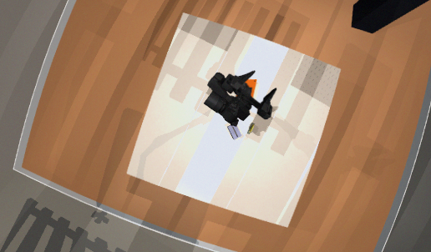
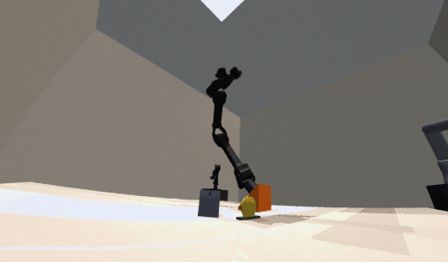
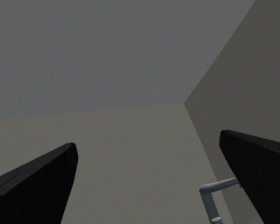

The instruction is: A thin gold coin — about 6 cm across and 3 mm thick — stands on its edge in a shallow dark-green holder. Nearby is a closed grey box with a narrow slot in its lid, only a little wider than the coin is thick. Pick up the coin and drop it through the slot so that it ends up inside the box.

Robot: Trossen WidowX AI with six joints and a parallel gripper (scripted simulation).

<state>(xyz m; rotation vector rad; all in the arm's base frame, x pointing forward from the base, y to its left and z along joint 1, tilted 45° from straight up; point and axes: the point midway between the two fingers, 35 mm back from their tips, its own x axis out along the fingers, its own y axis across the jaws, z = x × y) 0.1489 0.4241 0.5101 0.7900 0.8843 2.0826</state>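
Right now my gripper tip is 13 cm short of the gold coin, 14 cm to the right of it and 74 cm above it.
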